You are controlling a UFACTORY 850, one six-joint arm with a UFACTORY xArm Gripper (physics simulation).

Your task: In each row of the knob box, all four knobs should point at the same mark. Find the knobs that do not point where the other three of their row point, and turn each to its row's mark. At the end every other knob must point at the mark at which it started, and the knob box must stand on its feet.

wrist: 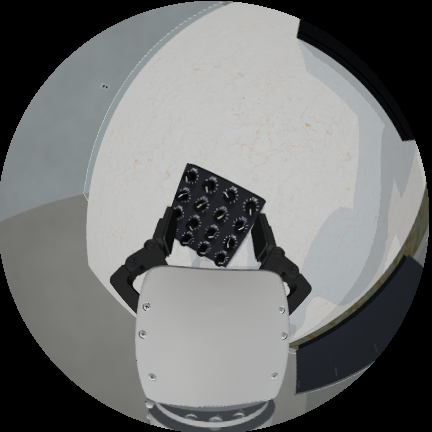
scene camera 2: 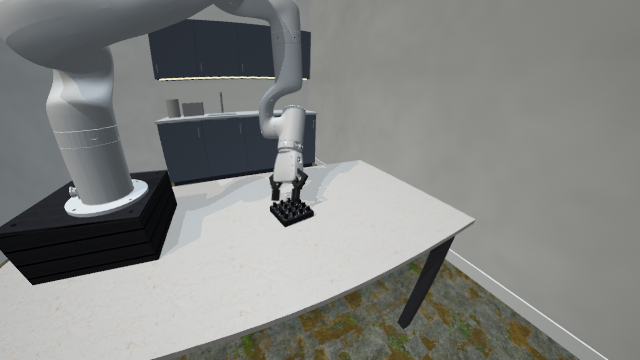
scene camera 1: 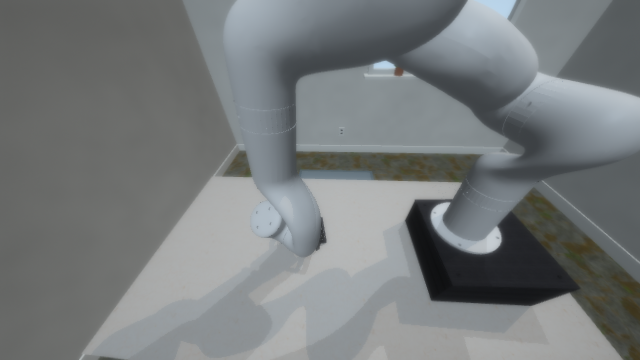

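Note:
The black knob box [scene camera 1: 322,232] [scene camera 2: 286,223] [wrist: 216,199] lies level on the table, turned at an angle in the wrist view; its feet do not show. Its knobs stand in rows with white pointers and printed marks. The far right corner knob [wrist: 251,206] points down the wrist view. In the row nearer the gripper body, the second-row knobs such as this knob [wrist: 221,215] point diagonally. Several other pointers are too small to read surely. My gripper [scene camera 2: 286,199] [wrist: 215,218] is open and empty above the box; its left finger hides part of the near left corner. The arm hides it in scene camera 1.
The pale table [scene camera 1: 200,260] [scene camera 2: 225,280] [wrist: 270,100] carries the arm's black base block [scene camera 1: 500,270] [scene camera 2: 150,235] [wrist: 360,70]. A grey wall [scene camera 1: 100,150] [scene camera 2: 475,100] rises beside the table. Dark kitchen cabinets [scene camera 2: 220,150] stand behind it.

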